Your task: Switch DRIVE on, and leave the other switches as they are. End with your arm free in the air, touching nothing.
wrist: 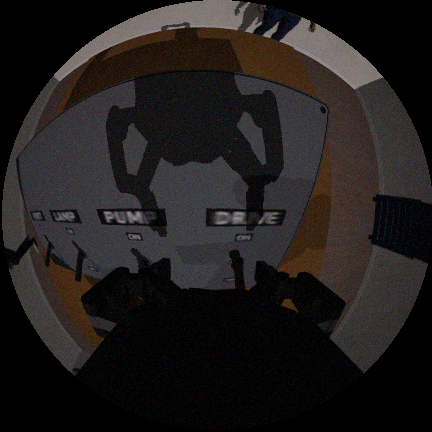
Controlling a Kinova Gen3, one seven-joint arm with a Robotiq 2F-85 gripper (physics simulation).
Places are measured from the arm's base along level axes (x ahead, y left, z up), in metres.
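Pixels of known places: gripper, between the fingertips: (212, 269).
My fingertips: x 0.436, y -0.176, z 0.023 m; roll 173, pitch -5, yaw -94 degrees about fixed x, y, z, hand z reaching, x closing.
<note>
Behind a point stands the place of what it marks.
The grey switch panel (75, 150) @(x 0.564, y -0.044, z 0.052 m) shows in the wrist view. The DRIVE label (270, 217) @(x 0.484, y -0.238, z 0.016 m) is at the right, with a small ON mark (243, 237) @(x 0.462, y -0.212, z 0.004 m) below it. The dark DRIVE lever (238, 270) @(x 0.418, y -0.209, z -0.003 m) slants down, away from the ON mark, beside a small, partly hidden lower mark. My gripper (212, 269) @(x 0.436, y -0.176, z 0.023 m) is open and empty. The DRIVE lever appears between its fingertips in the picture, nearer the right one; I cannot tell the depth between them. The PUMP lever (139, 256) @(x 0.439, y -0.088, z -0.011 m) is at the left fingertip in the picture, partly hidden by it.
The PUMP label (127, 217) @(x 0.492, y -0.093, z 0.016 m) and LAMP label (65, 216) @(x 0.498, y 0.019, z 0.016 m) are to the left. The LAMP lever (79, 262) @(x 0.425, y 0.026, z -0.001 m) and another lever (48, 251) @(x 0.432, y 0.145, z -0.002 m) stand below them, pointing down. The gripper's shadow covers the upper panel. A dark blue slatted object (402, 227) is at the far right.
</note>
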